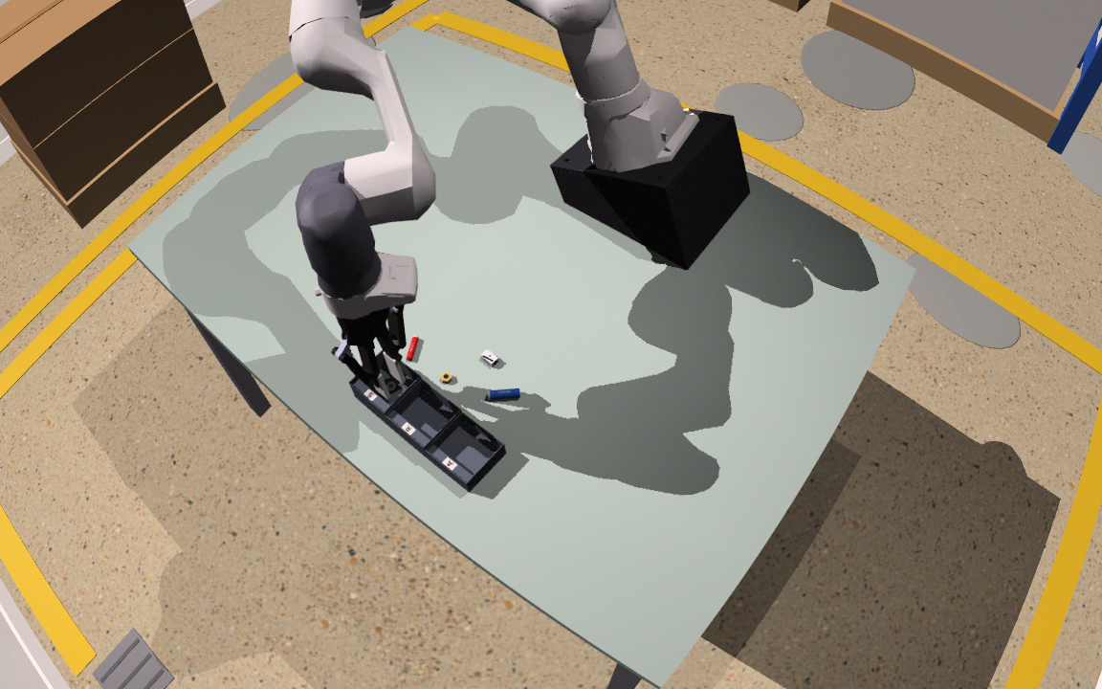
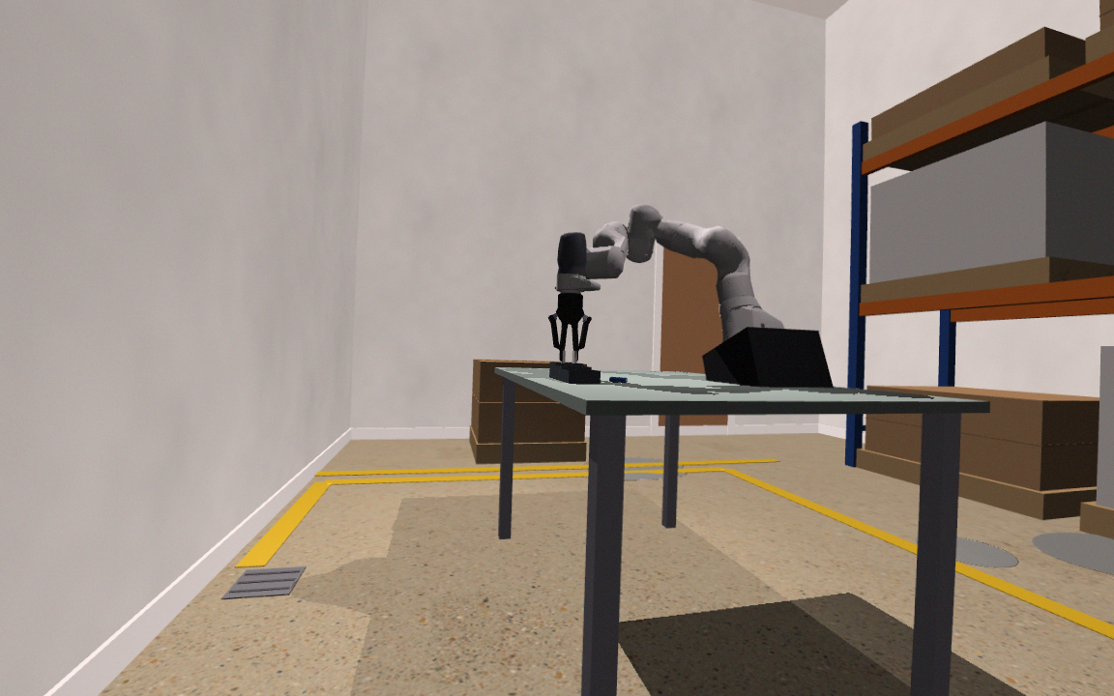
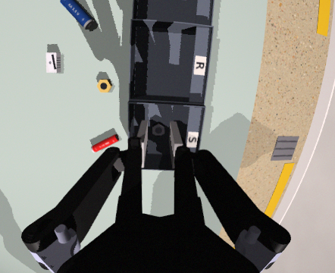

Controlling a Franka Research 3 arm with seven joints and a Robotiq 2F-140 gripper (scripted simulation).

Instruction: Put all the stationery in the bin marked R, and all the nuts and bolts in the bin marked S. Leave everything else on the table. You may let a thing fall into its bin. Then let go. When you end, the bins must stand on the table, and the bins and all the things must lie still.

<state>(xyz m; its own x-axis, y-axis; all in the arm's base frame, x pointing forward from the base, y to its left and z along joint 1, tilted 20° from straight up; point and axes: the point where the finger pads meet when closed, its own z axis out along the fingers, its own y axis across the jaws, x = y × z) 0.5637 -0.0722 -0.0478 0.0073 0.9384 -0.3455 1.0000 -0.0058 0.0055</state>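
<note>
Right now the brass nut is 70 mm behind my hand, 50 mm to the left of it and 50 mm below it. The rest, counted from my hand: red cylinder (80 mm behind, 30 mm to the right, 50 mm below); then small white block (140 mm behind, 90 mm to the left, 40 mm below); then blue cylinder (100 mm behind, 140 mm to the left, 40 mm below).
</note>
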